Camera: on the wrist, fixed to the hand. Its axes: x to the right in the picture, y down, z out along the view.
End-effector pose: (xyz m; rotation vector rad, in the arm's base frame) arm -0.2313 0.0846 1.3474 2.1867 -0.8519 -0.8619
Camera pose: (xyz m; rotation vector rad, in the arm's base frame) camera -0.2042 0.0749 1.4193 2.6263 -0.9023 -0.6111
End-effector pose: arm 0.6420 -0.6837 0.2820 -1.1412 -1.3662 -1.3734
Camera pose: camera 0.6890 -0.7444 0.2920 -0.7003 -1.5277 -1.1607
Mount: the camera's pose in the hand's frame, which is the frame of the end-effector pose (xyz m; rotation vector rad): -0.0016 0.0496 -0.0594 0.4005 0.1442 -0.1075
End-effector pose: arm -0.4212 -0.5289 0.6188 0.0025 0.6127 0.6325
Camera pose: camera -0.4816 -0.5001 0.5798 0.2986 0.8656 0.3999
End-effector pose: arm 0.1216 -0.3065 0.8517 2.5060 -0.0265 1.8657
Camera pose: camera 0.0631 -0.3547 0.8674 -2.1709 -0.4496 -1.8759
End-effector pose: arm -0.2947 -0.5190 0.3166 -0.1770 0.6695 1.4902
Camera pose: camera -0.3597 -0.5450 0.2837 -0.0114 1.0439 1.2209
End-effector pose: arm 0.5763 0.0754 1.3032 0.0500 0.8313 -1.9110
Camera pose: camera 0.5987 0.0977 1.2325 0.3974 0.5412 -2.1706
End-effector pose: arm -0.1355 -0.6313 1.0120 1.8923 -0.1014 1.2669
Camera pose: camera -0.2035 -0.6241 1.0483 2.0969 0.3498 1.4222
